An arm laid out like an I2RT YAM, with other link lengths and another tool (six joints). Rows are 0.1 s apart.
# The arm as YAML. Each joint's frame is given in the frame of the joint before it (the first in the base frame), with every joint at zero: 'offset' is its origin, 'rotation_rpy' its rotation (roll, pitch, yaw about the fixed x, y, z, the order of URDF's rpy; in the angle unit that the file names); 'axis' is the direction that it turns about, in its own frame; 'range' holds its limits. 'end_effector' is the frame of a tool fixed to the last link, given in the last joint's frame.
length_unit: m
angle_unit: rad
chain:
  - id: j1
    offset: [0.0, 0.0, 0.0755]
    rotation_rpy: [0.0, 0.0, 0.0]
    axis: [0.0, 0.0, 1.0]
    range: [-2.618, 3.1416]
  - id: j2
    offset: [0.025, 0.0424, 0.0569]
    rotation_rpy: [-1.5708, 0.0, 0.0]
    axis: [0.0, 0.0, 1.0]
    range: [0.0, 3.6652]
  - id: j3
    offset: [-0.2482, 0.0, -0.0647]
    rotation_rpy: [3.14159, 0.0, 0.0]
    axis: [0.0, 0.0, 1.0]
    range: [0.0, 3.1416]
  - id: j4
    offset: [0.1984, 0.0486, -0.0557]
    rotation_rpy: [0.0, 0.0, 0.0]
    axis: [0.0, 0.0, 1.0]
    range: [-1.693, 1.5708]
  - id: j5
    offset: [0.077, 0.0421, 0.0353]
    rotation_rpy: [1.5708, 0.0, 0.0]
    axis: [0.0, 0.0, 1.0]
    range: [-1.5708, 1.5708]
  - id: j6
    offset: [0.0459, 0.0, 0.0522]
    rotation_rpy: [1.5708, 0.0, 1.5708]
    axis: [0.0, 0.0, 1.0]
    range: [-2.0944, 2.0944]
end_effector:
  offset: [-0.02, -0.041, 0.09]
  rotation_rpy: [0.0, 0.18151, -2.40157]
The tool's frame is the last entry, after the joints.
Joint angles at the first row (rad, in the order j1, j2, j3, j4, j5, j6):
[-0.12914 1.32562 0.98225 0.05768 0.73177 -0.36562]
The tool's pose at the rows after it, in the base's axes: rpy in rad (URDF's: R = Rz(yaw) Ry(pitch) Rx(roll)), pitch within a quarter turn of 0, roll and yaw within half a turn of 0; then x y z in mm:
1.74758 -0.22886 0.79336 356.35 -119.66 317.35
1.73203 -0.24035 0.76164 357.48 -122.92 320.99
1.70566 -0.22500 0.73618 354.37 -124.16 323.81
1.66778 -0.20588 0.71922 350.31 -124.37 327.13
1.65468 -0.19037 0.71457 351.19 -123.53 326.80
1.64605 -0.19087 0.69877 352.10 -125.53 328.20
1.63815 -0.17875 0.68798 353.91 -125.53 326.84
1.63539 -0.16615 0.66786 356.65 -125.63 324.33
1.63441 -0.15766 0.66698 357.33 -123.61 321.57
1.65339 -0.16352 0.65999 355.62 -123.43 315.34
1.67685 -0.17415 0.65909 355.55 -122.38 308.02
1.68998 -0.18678 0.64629 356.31 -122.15 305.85
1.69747 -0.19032 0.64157 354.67 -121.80 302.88
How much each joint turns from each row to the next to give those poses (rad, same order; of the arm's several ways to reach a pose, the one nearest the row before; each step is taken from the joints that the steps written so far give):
[0.00027 0.02323 0.02387 -0.00997 0.03484 0.03123]
[0.00510 0.01578 0.01530 0.00817 0.03883 0.01598]
[0.00882 -0.00443 -0.01573 0.03879 0.04650 -0.02417]
[0.00858 -0.01115 -0.03436 0.07381 0.04178 -0.04681]
[0.00654 0.00587 -0.01252 0.03872 0.01747 -0.02740]
[0.00013 0.01080 0.00553 0.01461 0.01828 -0.00362]
[0.00561 0.01328 -0.00557 0.03058 0.02001 -0.01827]
[0.00901 0.02139 0.00282 0.01950 0.03098 -0.00987]
[0.00820 0.00468 -0.01078 0.01725 0.01018 -0.00882]
[0.00248 -0.00143 -0.00582 -0.03248 0.00308 0.03414]
[0.00339 0.00391 -0.00195 -0.03802 -0.00507 0.04341]
[0.00569 0.00972 0.01669 -0.03923 0.01092 0.03963]
[0.00239 -0.00274 -0.00630 -0.01286 0.00325 0.01702]

